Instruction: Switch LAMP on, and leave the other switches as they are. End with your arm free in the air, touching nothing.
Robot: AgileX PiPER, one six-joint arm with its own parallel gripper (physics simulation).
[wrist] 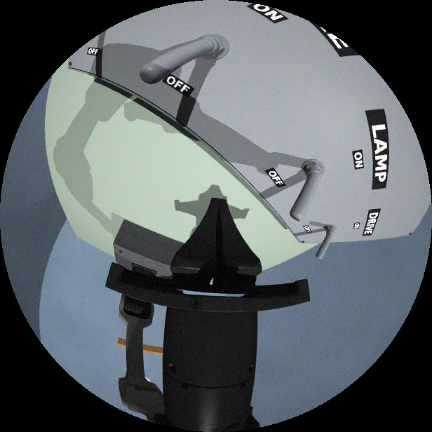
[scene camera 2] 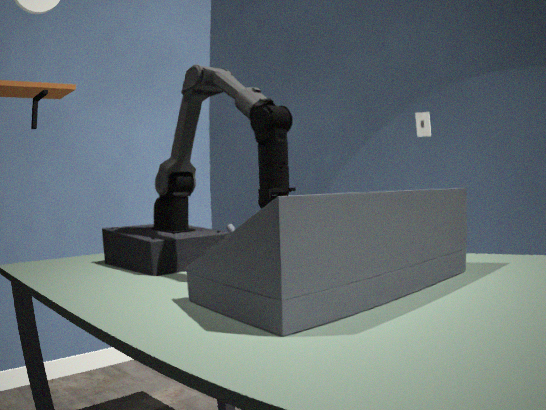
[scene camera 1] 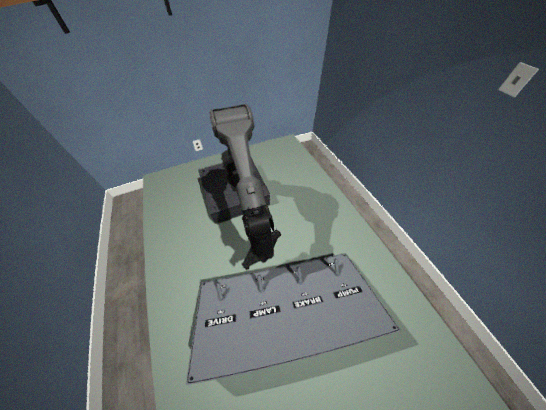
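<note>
The grey panel [scene camera 1: 292, 335] [scene camera 2: 370, 245] [wrist: 300, 100] bears several levers. The LAMP lever [scene camera 1: 260, 282] [wrist: 306, 192] leans to its OFF label, at the panel's low edge. The DRIVE lever [scene camera 1: 222, 290] [wrist: 325, 242] and BRAKE lever [scene camera 1: 299, 274] [wrist: 182, 57] lean to OFF too. The PUMP lever [scene camera 1: 335, 266] leans the same way in scene camera 1. My gripper [scene camera 1: 262, 256] [wrist: 217, 205] is shut and empty, pointing down, above the table just off the panel's low edge near the LAMP lever, apart from it. In scene camera 2 the fingertips are hidden behind the panel.
The arm's dark base box [scene camera 1: 227, 200] [scene camera 2: 132, 250] stands on the green table [scene camera 1: 175, 240] [scene camera 2: 400, 350] behind the gripper. Blue walls stand around the table. A wooden shelf [scene camera 2: 37, 89] hangs on the wall at the left in scene camera 2.
</note>
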